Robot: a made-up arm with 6 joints.
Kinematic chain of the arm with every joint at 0, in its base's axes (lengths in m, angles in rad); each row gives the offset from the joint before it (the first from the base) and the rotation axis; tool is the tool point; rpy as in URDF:
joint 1: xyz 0 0 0.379 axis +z
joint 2: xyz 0 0 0 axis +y
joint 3: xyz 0.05 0 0.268 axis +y
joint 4: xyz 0.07 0 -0.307 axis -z
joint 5: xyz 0 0 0 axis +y
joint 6: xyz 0.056 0 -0.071 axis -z
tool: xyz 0 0 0 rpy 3.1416 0 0
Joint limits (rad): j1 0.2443..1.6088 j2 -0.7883..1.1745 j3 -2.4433..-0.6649 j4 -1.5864..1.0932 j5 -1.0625..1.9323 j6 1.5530..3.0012
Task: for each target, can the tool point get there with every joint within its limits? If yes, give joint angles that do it. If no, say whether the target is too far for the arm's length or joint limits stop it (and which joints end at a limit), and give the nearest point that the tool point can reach.
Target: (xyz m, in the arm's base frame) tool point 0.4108 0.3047 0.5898
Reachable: yes | joints 0.6124 0.3980 -1.9240 0.1844 1.5877 2.5293
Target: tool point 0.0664 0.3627 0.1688
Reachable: yes | joints 1.3118 0.8145 -1.1070 0.6141 1.2514 2.6313
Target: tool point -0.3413 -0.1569 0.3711
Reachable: no: joint limits stop it (at a limit: joint 1, joint 2, joint 3, joint 5) | nearest point -0.0609 0.1057 0.1420 | short by 0.447 m
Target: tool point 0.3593 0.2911 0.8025
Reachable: yes | joints 0.7203 0.1948 -2.0582 -1.0194 0.9056 2.4215
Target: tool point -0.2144 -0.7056 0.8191
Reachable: no: too far | nearest point -0.0992 -0.3265 0.8875 | short by 0.402 m
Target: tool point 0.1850 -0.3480 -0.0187
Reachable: no: joint limits stop it (at a limit: joint 1, joint 2, joint 3) | nearest point 0.1753 -0.0412 0.1013 | short by 0.330 m
